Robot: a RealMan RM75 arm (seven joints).
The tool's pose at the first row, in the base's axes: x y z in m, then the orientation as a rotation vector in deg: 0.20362 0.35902 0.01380 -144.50 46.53 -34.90
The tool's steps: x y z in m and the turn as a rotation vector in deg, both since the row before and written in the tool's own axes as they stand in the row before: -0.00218 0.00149 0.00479 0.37 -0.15 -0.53; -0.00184 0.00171 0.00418 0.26 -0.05 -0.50; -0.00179 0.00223 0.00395 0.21 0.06 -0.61; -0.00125 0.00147 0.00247 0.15 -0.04 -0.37; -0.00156 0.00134 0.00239 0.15 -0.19 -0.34; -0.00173 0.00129 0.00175 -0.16 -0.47 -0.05; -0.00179 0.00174 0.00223 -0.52 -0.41 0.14; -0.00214 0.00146 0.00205 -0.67 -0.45 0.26; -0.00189 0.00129 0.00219 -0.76 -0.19 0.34; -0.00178 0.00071 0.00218 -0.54 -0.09 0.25; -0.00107 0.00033 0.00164 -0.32 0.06 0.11
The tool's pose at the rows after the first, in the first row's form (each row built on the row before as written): 0.20386 0.36048 0.00853 -144.47 45.65 -34.97; 0.20395 0.36142 0.00375 -144.51 44.90 -35.13; 0.20375 0.36188 -0.00110 -144.64 44.08 -35.46; 0.20351 0.36218 -0.00421 -144.71 43.54 -35.57; 0.20306 0.36273 -0.00728 -144.78 42.98 -35.47; 0.20216 0.36324 -0.00986 -145.01 42.83 -34.84; 0.20126 0.36358 -0.01307 -145.46 43.11 -34.14; 0.20008 0.36428 -0.01608 -145.98 43.59 -33.31; 0.19919 0.36499 -0.01904 -146.51 44.31 -32.77; 0.19860 0.36607 -0.02167 -146.88 44.85 -32.44; 0.19844 0.36687 -0.02348 -147.11 45.16 -32.40
